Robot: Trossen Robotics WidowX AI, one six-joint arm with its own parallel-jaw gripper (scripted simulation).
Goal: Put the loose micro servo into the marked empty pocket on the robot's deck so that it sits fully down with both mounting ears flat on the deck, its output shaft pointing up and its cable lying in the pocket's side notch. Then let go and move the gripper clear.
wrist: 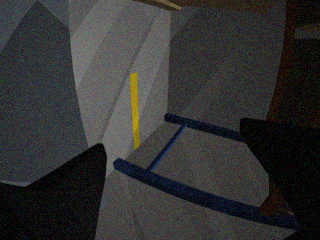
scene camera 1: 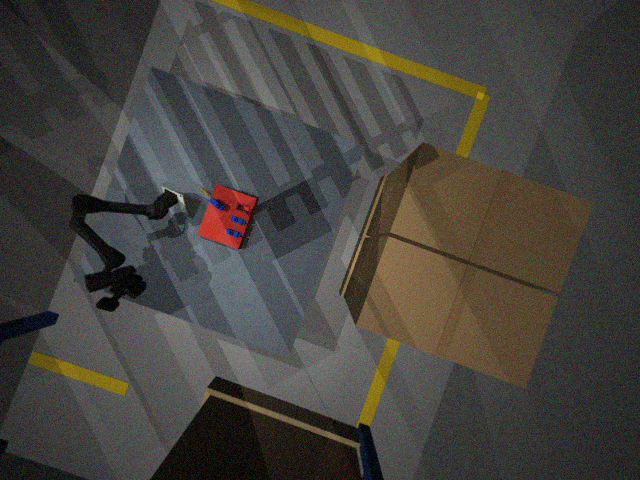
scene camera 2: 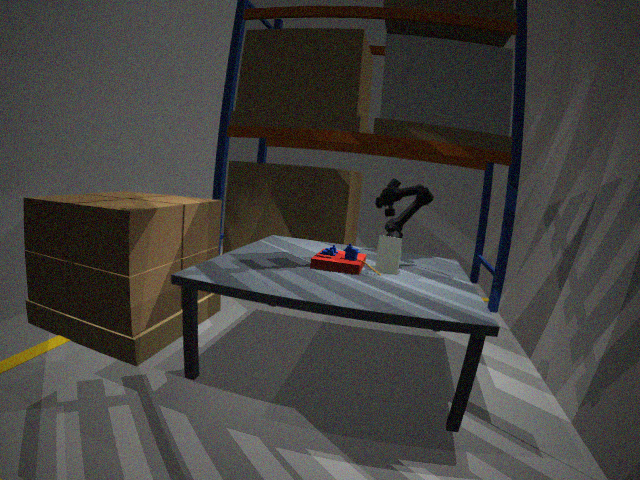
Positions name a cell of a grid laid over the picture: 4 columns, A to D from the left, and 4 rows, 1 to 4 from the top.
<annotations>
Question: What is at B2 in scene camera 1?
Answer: A red robot deck.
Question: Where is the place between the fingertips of my gripper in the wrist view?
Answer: At C3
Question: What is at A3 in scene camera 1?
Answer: My gripper.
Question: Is my gripper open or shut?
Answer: Open.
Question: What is my gripper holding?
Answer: Nothing.
</annotations>
